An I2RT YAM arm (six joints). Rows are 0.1 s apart.
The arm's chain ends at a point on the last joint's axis. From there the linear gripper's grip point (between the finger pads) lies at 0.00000 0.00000 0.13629 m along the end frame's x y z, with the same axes.
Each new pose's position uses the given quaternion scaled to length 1; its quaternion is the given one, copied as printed.
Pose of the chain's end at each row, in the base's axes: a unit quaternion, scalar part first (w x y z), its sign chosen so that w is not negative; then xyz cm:
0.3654, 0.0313, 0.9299, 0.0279, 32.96, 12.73, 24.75
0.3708, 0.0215, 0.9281, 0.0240, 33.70, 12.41, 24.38
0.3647, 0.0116, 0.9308, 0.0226, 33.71, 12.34, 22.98
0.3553, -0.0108, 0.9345, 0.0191, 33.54, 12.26, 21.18
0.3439, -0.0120, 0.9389, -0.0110, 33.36, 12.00, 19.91
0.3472, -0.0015, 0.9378, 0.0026, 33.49, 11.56, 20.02
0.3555, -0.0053, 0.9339, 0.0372, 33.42, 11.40, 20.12
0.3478, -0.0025, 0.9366, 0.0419, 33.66, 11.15, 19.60
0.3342, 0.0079, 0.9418, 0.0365, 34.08, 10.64, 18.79
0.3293, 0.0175, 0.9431, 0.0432, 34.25, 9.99, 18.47
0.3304, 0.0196, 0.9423, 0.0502, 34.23, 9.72, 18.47
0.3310, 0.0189, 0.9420, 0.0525, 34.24, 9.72, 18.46
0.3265, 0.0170, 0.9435, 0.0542, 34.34, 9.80, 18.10
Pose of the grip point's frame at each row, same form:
0.3654, 0.0313, 0.9299, 0.0279, 42.25, 13.13, 14.78
0.3708, 0.0215, 0.9281, 0.0240, 43.10, 12.80, 14.51
0.3647, 0.0116, 0.9308, 0.0226, 42.97, 12.80, 12.99
0.3553, -0.0108, 0.9345, 0.0191, 42.58, 12.85, 11.00
0.3439, -0.0120, 0.9389, -0.0110, 42.16, 11.83, 9.51
0.3472, -0.0015, 0.9378, 0.0026, 42.36, 11.64, 9.68
0.3555, -0.0053, 0.9339, 0.0372, 42.46, 12.40, 9.97
0.3478, -0.0025, 0.9366, 0.0419, 42.54, 12.24, 9.32
0.3342, 0.0079, 0.9418, 0.0365, 42.67, 11.50, 8.24
0.3293, 0.0175, 0.9431, 0.0432, 42.74, 10.94, 7.85
0.3304, 0.0196, 0.9423, 0.0502, 42.74, 10.83, 7.89
0.3310, 0.0189, 0.9420, 0.0525, 42.77, 10.90, 7.89
0.3265, 0.0170, 0.9435, 0.0542, 42.76, 11.04, 7.46

